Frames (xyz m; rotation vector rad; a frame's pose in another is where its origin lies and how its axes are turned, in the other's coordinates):
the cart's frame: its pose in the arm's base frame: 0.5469 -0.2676 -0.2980 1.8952 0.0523 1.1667
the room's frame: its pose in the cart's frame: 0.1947 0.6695 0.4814 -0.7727 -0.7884 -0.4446
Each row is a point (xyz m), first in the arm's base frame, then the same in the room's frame.
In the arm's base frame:
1: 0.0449 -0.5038 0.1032
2: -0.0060 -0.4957 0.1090
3: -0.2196 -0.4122 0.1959
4: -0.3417 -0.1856 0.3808
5: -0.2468 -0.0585 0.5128
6: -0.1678 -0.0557 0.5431
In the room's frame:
1: -0.7725 0.1214 -0.2536
2: -0.8207 0.1403 -0.2500
3: -1.0148 0.2880 -0.2751
4: -1.1208 0.5331 -0.4458
5: -1.0177 0.6594 -0.5723
6: -0.9352 0.6704 -0.5877

